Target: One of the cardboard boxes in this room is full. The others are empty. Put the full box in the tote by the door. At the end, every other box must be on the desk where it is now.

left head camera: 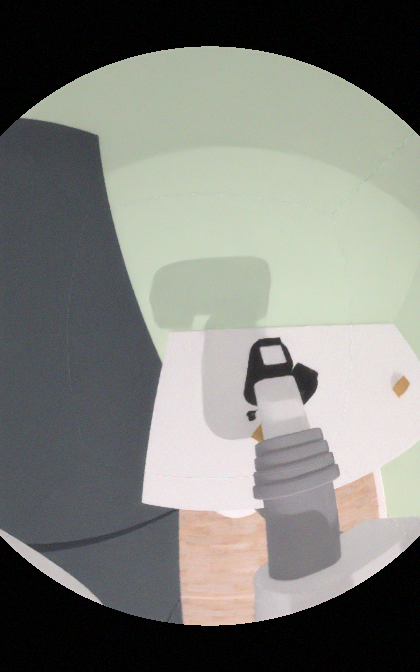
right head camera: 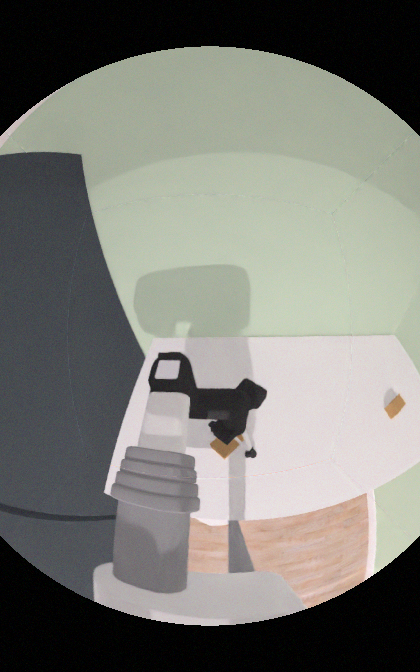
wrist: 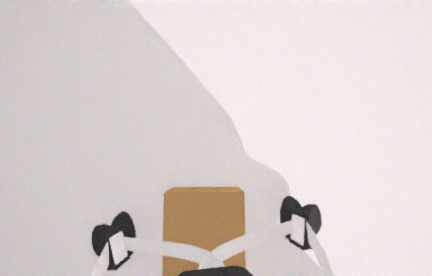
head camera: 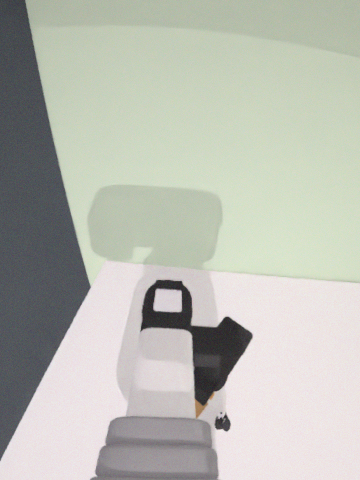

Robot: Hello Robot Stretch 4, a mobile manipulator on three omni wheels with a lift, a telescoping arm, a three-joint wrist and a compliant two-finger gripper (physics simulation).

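Places are measured from the robot's base along level axes (x down, y ahead, z right), in metres.
Where they show: gripper, fingertip midpoint: (wrist: 208, 221) (head camera: 195, 400).
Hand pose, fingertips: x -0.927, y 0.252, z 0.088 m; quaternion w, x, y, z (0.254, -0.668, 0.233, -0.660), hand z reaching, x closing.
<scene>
After its pixels a point has its place.
A brown cardboard box (head camera: 200, 409) {x -0.972, y 0.222, z 0.091 m} (left head camera: 257, 434) (right head camera: 223, 448) (wrist: 204, 215) {x -0.972, y 0.263, z 0.095 m} sits on the white desk (head camera: 300, 360) {x -0.922, y 0.355, z 0.425 m} (left head camera: 175, 440) (right head camera: 300, 450) (wrist: 350, 100) {x -0.922, y 0.234, z 0.264 m}, low in the wrist view and partly hidden by my wrist in the head views. My gripper (right head camera: 233, 440) (wrist: 208, 221) {x -0.927, y 0.252, z 0.088 m} is open around it: one finger stands on each side, with a clear gap between each fingertip and the box. A second brown box (left head camera: 401, 386) (right head camera: 395, 406) sits on the desk farther right. Whether either box is full cannot be seen. The tote and the door do not show.
A pale green wall (head camera: 200, 125) {x -1.488, y 0.781, z 0.065 m} (left head camera: 225, 225) (right head camera: 225, 225) rises behind the desk. A tall dark grey surface (head camera: 25, 225) {x -1.226, y 0.550, z -0.415 m} (left head camera: 50, 325) (right head camera: 45, 325) stands along the left. Wooden floor (left head camera: 220, 560) (right head camera: 310, 550) shows in front of the desk. My arm (left head camera: 302, 530) (right head camera: 152, 545) reaches over the desk's front edge.
</scene>
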